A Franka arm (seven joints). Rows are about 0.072 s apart.
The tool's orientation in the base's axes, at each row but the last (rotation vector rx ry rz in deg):
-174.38 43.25 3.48
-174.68 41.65 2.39
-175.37 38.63 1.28
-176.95 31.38 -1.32
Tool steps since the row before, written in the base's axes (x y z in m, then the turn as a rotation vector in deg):
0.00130 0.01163 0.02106 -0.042 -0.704 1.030
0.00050 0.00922 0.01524 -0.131 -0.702 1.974
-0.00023 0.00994 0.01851 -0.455 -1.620 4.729
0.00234 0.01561 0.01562 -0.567 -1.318 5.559
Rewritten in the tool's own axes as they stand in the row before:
-0.00510 -0.01080 -0.02092 0.252 0.646 -1.038
-0.00413 -0.00846 -0.01513 0.145 0.684 -1.979
-0.00467 -0.00900 -0.01840 0.194 1.642 -4.739
-0.00296 -0.01558 -0.01555 -0.004 1.391 -5.570

